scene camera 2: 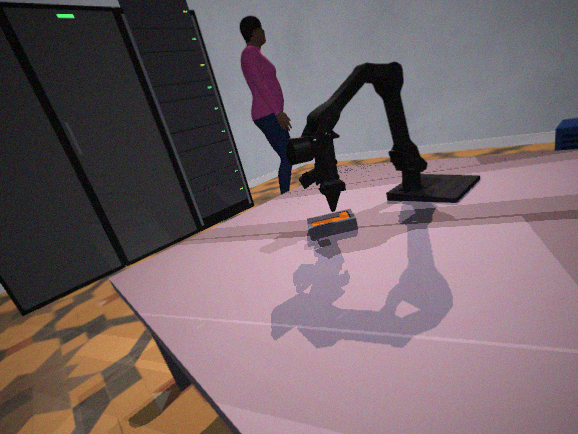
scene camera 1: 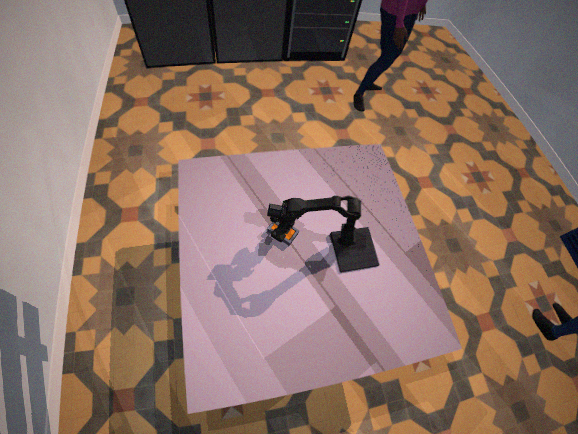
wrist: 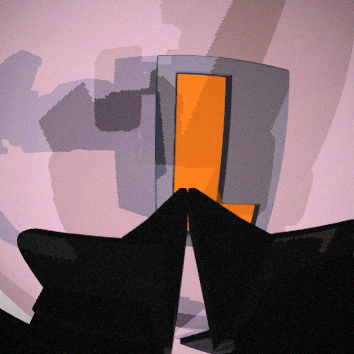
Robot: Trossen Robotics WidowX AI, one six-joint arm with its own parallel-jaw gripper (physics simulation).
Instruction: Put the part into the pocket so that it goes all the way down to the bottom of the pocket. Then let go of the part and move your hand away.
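Frame: origin at the arm's base, x ahead, y left, z up, level; metres.
Seen in the pictures: gripper, fingertip midpoint: (scene camera 2: 333, 211) (scene camera 1: 283, 231) (wrist: 186, 195); arm's base, link origin: (scene camera 2: 411, 187) (scene camera 1: 345, 240).
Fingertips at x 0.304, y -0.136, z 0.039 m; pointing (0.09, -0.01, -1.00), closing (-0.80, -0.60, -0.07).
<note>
Offsets run from my fingertips to a thing's top centre. Level surfaces: height alone.
The orange part {dz -0.028, dx -0.010, dy -0.023 m} (scene camera 1: 290, 235) (scene camera 2: 330, 220) (wrist: 200, 130) looks L-shaped and lies inside the pocket of the grey block {dz -0.027, dx -0.012, dy -0.023 m} (scene camera 2: 333, 231) (wrist: 252, 125). In scene camera 2, its top appears level with or just below the block's rim. In the wrist view, a narrow dark gap shows along its right side. Whether it touches the pocket floor cannot be seen. My gripper (scene camera 2: 333, 209) (wrist: 186, 195) is shut and empty, pointing down, with its fingertips a little above the block and apart from the part. The fingers hide the near end of the part and block in the wrist view.
The block stands on the pink table {dz -0.063 m} (scene camera 1: 225, 350) (scene camera 2: 450, 380). The arm's black base plate (scene camera 1: 356, 255) (scene camera 2: 440, 187) stands to its right. Beyond the table are dark cabinets (scene camera 1: 175, 30) (scene camera 2: 75, 125) and a person in a pink top (scene camera 1: 390, 42) (scene camera 2: 262, 82).
</note>
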